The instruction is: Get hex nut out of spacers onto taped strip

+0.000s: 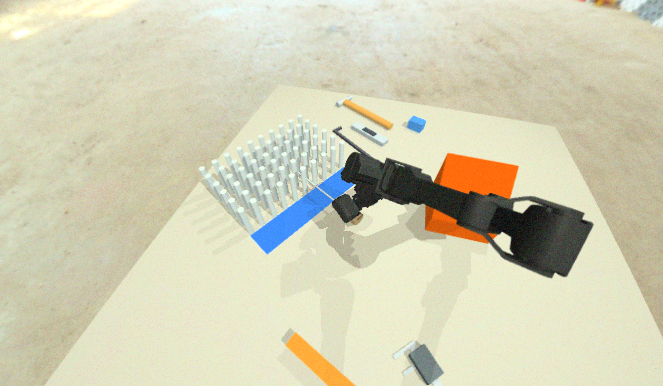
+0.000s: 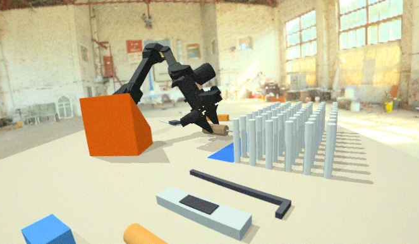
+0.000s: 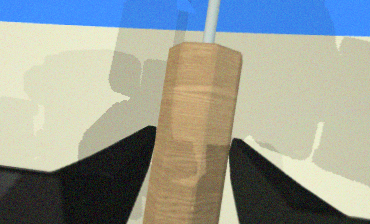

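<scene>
Now: the blue taped strip 110 mm ahead of my gripper tip, 20 mm to the right of it and 40 mm below it. From my gripper tip the other things lie so: blue cube 200 mm behind, 500 mm to the right, 20 mm below; orange bar 40 mm behind, 390 mm to the left, 20 mm below; grey block 20 mm behind, 410 mm to the right, 20 mm below.
</scene>
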